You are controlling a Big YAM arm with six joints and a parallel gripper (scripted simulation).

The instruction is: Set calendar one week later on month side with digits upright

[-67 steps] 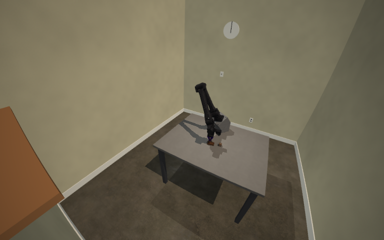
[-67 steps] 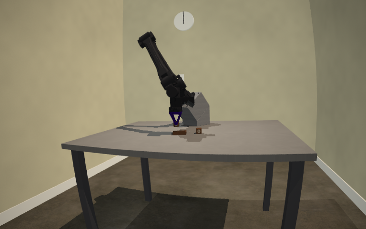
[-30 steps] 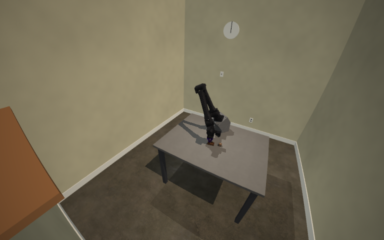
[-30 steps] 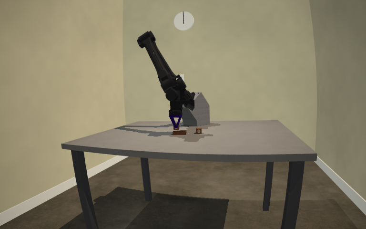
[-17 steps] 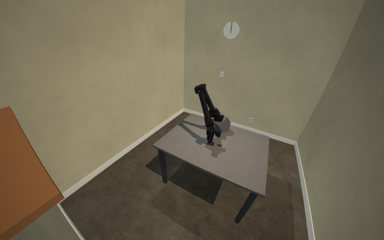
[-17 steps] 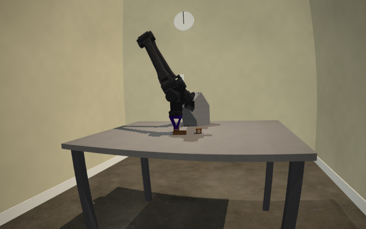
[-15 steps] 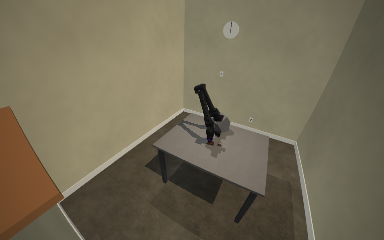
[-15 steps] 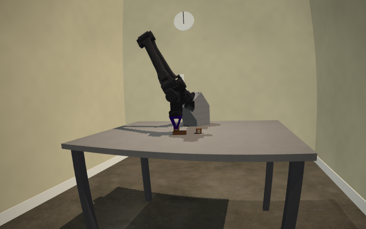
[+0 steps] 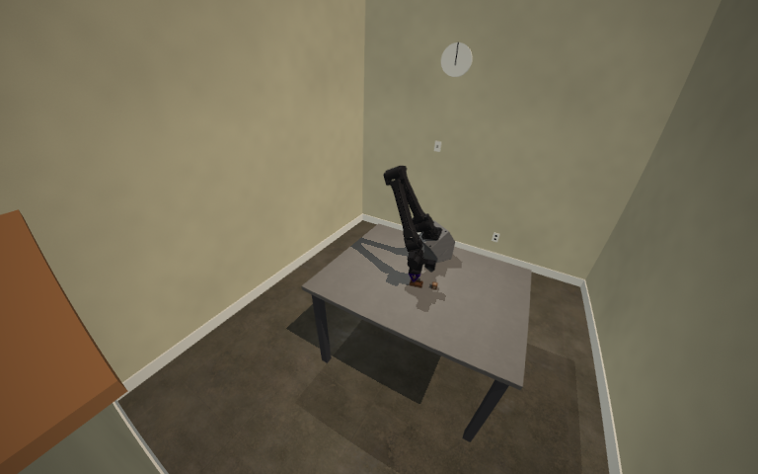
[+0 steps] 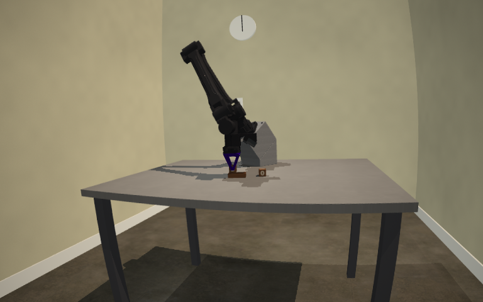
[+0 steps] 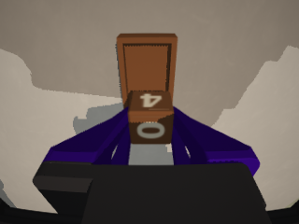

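Now: the brown tray 30 mm below my hand, 20 mm to the left of it and 10 mm behind it.
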